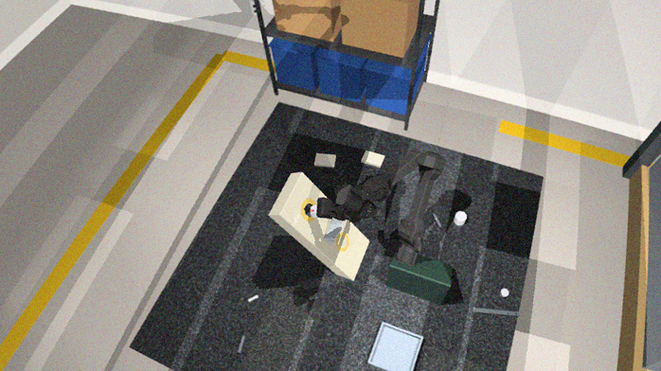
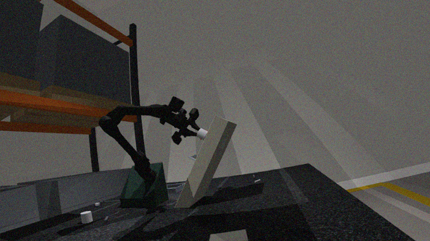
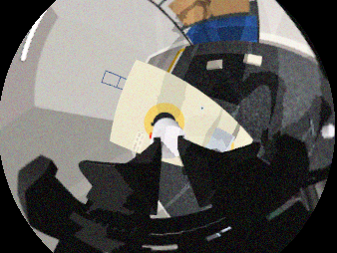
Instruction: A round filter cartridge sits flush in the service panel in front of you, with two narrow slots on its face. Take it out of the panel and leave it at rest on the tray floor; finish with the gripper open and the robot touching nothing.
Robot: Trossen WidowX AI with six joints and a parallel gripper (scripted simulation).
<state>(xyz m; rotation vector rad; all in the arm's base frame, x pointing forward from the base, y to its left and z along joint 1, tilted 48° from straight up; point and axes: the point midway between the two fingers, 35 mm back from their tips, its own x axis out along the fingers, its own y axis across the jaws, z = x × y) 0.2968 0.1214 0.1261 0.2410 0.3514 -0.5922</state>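
Now: the tray 360 mm behind my gripper tip, 300 mm to the left of it and 300 mm below it. The rest, counted from my gripper tip: round filter cartridge 10 mm below, 10 mm ahead.
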